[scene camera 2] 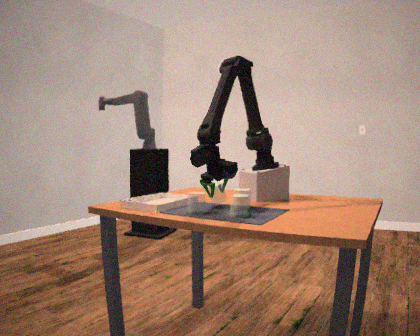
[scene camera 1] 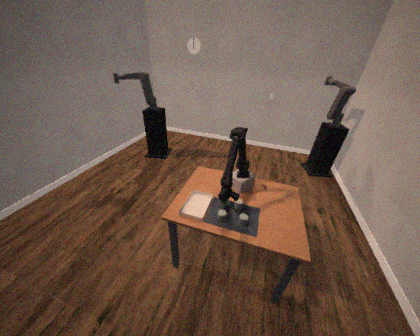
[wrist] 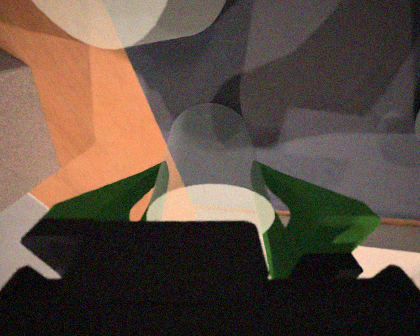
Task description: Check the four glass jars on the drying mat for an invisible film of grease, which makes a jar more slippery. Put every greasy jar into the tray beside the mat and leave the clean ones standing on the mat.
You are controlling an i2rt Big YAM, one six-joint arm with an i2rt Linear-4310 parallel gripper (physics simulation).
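Places are measured from the arm's base along level axes (x ahead, y left, z up), in metres.
Pixels of known places: gripper, fingertip midpoint: (scene camera 2: 216,195) (scene camera 1: 225,200) (wrist: 209,167); arm's base, link origin: (scene camera 2: 266,168) (scene camera 1: 243,174).
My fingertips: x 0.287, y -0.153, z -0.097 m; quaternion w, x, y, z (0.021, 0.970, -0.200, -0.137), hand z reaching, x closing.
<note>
Ahead of a thing's pixels: the offset from my fingertips to its top centre. Level surfaces: height alone.
My gripper (scene camera 1: 224,200) (scene camera 2: 216,189) (wrist: 209,167) has green fingers and is shut on a clear glass jar {0.005 m left, 0.006 m ahead, 0.059 m up} (scene camera 2: 218,195) (wrist: 210,202) with a pale round top. It holds the jar upright, apparently slightly above the back-left part of the dark drying mat {0.046 m down} (scene camera 1: 254,225) (scene camera 2: 270,216) (wrist: 320,175). Three other jars stand on the mat: a front-left jar {0.023 m right, 0.172 m ahead, 0.030 m up} (scene camera 1: 222,215) (scene camera 2: 195,204), a front-right jar {0.146 m left, 0.187 m ahead, 0.030 m up} (scene camera 1: 243,219) (scene camera 2: 241,206) and a back jar {0.114 m left, 0.017 m ahead, 0.030 m up} (scene camera 1: 239,204) (scene camera 2: 242,191). Part of one jar (wrist: 105,20) shows at the wrist view's top left. Grease cannot be seen.
The pale, low-walled tray {0.238 m right, 0.044 m ahead, 0.019 m down} (scene camera 1: 197,205) (scene camera 2: 150,206) lies left of the mat on the wooden table {0.049 m down} (scene camera 1: 280,220) (scene camera 2: 330,220). The arm's pale base block (scene camera 1: 243,182) (scene camera 2: 272,184) stands behind the mat. Two other arms on black pedestals (scene camera 1: 156,132) (scene camera 1: 326,149) stand beyond the table.
</note>
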